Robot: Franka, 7 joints.
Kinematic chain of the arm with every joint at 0, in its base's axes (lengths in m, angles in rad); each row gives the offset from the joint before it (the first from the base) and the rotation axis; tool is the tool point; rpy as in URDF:
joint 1: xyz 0 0 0.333 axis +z
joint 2: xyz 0 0 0 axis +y
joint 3: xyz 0 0 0.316 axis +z
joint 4: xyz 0.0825 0 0 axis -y
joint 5: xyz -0.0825 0 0.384 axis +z
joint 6: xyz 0 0 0 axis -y
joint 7: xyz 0.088 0 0 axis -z
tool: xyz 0 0 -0.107 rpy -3.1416 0 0
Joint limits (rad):
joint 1: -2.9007..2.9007
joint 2: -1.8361..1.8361
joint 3: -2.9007..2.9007
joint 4: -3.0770..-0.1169
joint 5: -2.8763..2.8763
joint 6: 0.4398..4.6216
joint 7: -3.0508..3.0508
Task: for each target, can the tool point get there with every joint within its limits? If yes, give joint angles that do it. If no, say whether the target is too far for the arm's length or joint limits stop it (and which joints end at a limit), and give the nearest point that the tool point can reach.
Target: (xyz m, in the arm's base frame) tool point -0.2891 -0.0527 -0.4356
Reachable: no: joint limits stop it (at a limit: joint 1, joint 2) | nearest point -0.2874 -0.0543 -0.3605 | short by 0.075 m
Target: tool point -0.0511 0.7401 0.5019
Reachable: yes | joints 1.3022 1.2939 1.1836 -0.8605 -0.4966 4.0434 -2.4199
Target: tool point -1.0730 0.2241 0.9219
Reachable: no: too far | nearest point -0.7398 0.1545 0.7390 | short by 0.386 m
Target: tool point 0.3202 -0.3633 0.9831
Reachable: yes | joints 1.8165 -0.8258 -1.1958 -0.4982 1.1525 1.6418 -1.0903
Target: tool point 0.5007 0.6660 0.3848
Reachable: yes | joints 0.7123 1.1579 0.6761 -0.5837 -0.7513 2.0531 0.8553
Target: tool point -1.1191 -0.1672 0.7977
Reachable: no: too far | nearest point -0.7849 -0.1173 0.6589 | short by 0.365 m
